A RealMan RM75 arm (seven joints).
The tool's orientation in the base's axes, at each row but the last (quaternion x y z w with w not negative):
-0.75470 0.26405 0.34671 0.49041
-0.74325 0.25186 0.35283 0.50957
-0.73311 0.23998 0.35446 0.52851
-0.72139 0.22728 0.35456 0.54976
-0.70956 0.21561 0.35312 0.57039
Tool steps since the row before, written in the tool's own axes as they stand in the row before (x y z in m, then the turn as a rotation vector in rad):
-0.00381 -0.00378 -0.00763 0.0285 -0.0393 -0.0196
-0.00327 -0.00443 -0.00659 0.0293 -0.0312 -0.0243
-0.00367 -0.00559 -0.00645 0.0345 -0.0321 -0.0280
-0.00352 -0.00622 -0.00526 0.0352 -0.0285 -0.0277
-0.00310 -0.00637 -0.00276 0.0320 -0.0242 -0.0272
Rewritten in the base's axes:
0.00245 -0.00539 0.00721 0.0519 -0.0048 0.0051
0.00298 -0.00455 0.00665 0.0477 -0.0121 0.0008
0.00345 -0.00436 0.00745 0.0526 -0.0152 -0.0019
0.00357 -0.00342 0.00737 0.0504 -0.0159 -0.0048
0.00318 -0.00132 0.00678 0.0451 -0.0169 -0.0053

